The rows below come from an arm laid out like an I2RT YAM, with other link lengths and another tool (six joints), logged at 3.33 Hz.
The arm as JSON. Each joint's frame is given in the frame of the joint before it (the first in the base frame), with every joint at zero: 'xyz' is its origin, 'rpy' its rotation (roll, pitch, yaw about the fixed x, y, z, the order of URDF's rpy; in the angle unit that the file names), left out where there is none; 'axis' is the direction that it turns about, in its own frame. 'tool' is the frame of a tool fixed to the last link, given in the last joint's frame.
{
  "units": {
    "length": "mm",
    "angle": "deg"
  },
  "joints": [
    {
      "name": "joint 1",
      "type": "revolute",
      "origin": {
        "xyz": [
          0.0,
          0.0,
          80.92
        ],
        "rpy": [
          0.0,
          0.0,
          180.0
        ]
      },
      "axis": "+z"
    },
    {
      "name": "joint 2",
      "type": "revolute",
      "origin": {
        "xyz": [
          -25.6,
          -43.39,
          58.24
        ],
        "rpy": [
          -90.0,
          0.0,
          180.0
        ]
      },
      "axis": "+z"
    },
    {
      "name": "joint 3",
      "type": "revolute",
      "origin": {
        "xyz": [
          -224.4,
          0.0,
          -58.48
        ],
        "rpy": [
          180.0,
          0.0,
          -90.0
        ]
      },
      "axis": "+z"
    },
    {
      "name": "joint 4",
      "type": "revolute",
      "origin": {
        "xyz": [
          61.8,
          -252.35,
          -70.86
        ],
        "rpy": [
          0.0,
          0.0,
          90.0
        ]
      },
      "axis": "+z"
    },
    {
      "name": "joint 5",
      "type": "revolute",
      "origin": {
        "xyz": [
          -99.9,
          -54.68,
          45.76
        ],
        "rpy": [
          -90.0,
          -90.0,
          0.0
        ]
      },
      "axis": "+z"
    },
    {
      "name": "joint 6",
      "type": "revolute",
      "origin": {
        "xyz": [
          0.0,
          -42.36,
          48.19
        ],
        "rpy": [
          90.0,
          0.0,
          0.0
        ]
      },
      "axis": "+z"
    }
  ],
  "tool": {
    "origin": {
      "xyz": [
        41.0,
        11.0,
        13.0
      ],
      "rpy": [
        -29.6,
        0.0,
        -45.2
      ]
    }
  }
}
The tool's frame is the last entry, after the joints.
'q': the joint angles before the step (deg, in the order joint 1, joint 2, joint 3, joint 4, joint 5, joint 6). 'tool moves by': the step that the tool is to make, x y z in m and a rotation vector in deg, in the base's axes. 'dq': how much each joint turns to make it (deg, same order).
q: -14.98, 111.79, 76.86, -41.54, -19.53, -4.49
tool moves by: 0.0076, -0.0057, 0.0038, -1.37, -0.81, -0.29
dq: -0.33, 1.16, 2.19, 0.00, 1.07, -0.32
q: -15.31, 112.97, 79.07, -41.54, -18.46, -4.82
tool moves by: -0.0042, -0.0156, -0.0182, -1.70, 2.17, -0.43
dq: -1.99, 3.04, 0.01, 0.78, 1.82, -2.14
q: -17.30, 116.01, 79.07, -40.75, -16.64, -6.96
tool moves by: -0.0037, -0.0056, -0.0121, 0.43, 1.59, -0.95
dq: -0.92, 1.88, -0.01, 0.25, 0.08, 0.02
